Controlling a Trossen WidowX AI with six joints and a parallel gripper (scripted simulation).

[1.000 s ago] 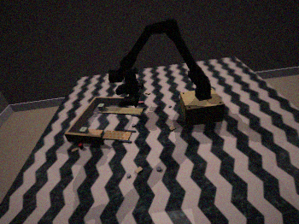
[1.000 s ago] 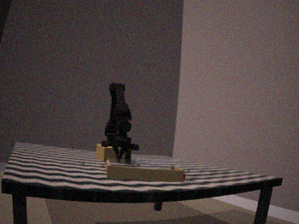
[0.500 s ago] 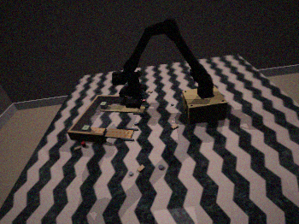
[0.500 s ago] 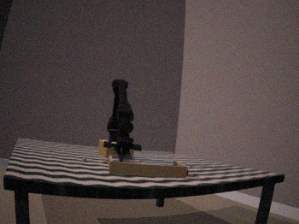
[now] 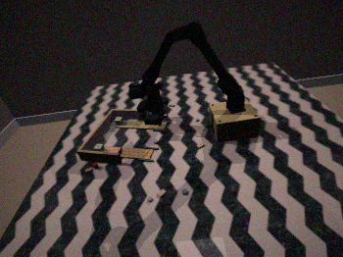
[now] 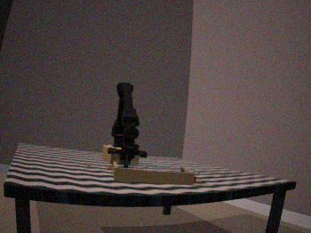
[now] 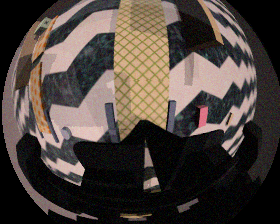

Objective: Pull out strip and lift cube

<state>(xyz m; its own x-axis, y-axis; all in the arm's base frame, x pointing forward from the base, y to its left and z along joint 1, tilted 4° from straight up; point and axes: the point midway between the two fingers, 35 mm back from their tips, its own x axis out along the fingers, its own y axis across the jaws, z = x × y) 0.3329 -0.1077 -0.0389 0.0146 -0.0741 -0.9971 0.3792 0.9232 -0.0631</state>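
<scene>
Right now the pink block is 30 mm behind my gripper tip and 80 mm to the right of it. The rest, counted from my gripper tip: red piece (280 mm ahead, 200 mm to the left, 10 mm above).
</scene>
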